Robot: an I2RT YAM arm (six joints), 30 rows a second.
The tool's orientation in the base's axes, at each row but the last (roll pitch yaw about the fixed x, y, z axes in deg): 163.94, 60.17, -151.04; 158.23, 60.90, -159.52; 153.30, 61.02, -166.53; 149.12, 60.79, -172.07; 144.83, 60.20, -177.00; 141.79, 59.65, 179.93; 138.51, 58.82, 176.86
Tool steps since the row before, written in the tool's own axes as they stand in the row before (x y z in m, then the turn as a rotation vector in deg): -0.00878, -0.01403, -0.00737, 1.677, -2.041, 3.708; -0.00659, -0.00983, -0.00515, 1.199, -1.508, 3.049; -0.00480, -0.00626, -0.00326, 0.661, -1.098, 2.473; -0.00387, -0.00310, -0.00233, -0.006, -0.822, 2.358; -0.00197, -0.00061, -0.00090, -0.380, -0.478, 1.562; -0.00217, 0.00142, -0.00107, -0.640, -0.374, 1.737; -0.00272, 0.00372, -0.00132, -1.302, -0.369, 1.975
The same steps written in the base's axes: 0.00891, -0.01281, 0.00921, 2.856, 0.511, -3.508; 0.00593, -0.00957, 0.00631, 2.324, 0.580, -2.697; 0.00382, -0.00634, 0.00425, 1.957, 0.603, -1.888; 0.00205, -0.00361, 0.00358, 2.047, 0.795, -1.188; 0.00070, -0.00098, 0.00190, 1.507, 0.589, -0.442; -0.00039, 0.00045, 0.00274, 1.702, 0.778, -0.254; -0.00144, 0.00199, 0.00411, 2.202, 0.913, 0.221
